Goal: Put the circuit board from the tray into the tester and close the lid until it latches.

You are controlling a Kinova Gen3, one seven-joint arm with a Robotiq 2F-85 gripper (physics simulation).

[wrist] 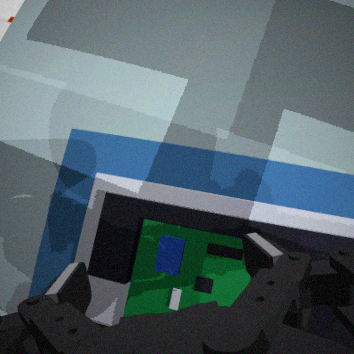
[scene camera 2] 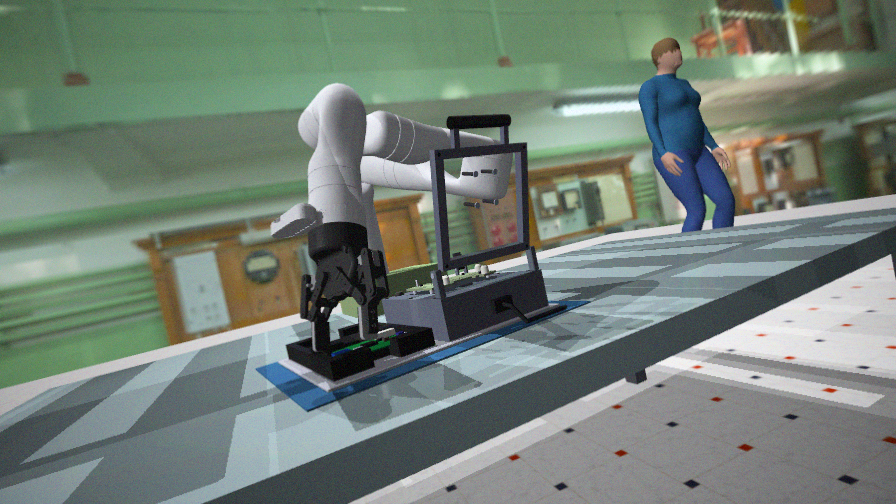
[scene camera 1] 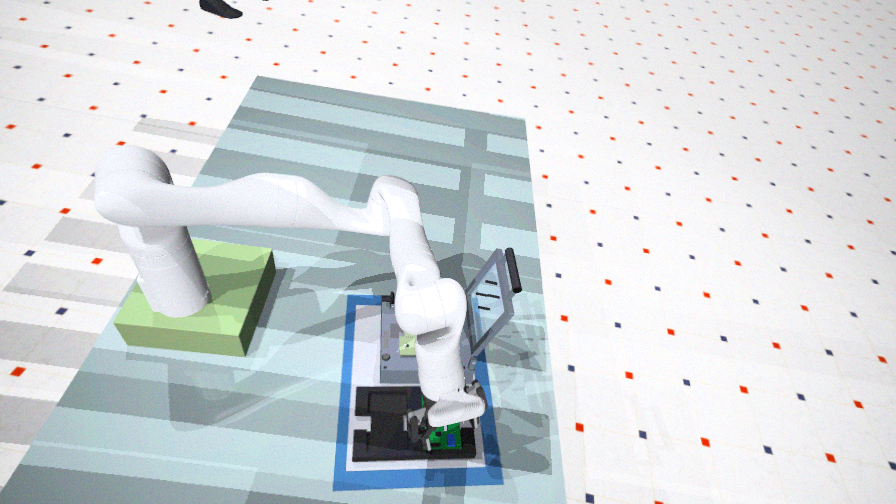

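Seen in the pictures: gripper, between the fingertips: [wrist: 166, 265] [scene camera 2: 344, 345] [scene camera 1: 451, 435]; arm's base, origin of its link: [scene camera 1: 183, 297].
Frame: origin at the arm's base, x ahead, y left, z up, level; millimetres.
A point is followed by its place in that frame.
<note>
The green circuit board [scene camera 1: 448, 438] @[y -300, x 482, z -55 mm] [scene camera 2: 368, 345] @[y -264, x 483, z -59 mm] [wrist: 192, 267] @[y -296, x 473, z -61 mm], with a blue part, dark chips and a white part, lies in the right-hand pocket of the black tray [scene camera 1: 385, 448] @[y -303, x 368, z -63 mm] [scene camera 2: 313, 364] @[y -327, x 454, z -65 mm] [wrist: 150, 208] @[y -326, x 500, z -53 mm] in scene view 1. My gripper [scene camera 1: 452, 432] @[y -297, x 487, z -49 mm] [scene camera 2: 342, 340] @[y -297, x 487, z -49 mm] [wrist: 166, 265] @[y -297, x 487, z -49 mm] is open and empty, fingers pointing down low at the tray. In the wrist view one fingertip is left of the board and the other overlaps its right edge; contact is unclear. The grey tester [scene camera 1: 397, 375] @[y -175, x 398, z -42 mm] [scene camera 2: 463, 316] @[y -158, x 550, z -50 mm] stands beside the tray. Its lid [scene camera 1: 493, 335] @[y -174, x 564, z 88 mm] [scene camera 2: 440, 206] @[y -172, x 569, z 91 mm] stands open. My arm partly hides the tester bed.
The lid's black handle [scene camera 1: 513, 270] @[y -109, x 591, z 194 mm] [scene camera 2: 479, 120] @[y -109, x 602, z 186 mm] is at its top edge. Tray and tester stand on a white sheet with a blue border [scene camera 1: 341, 407] @[y -213, x 292, z -79 mm] [scene camera 2: 300, 394] @[y -366, x 513, z -79 mm] [wrist: 125, 157] @[y -362, x 529, z -79 mm]. My arm stands on a green block [scene camera 1: 234, 266] @[y 74, x 81, z 0 mm]. A person [scene camera 2: 676, 125] stands beyond the table.
</note>
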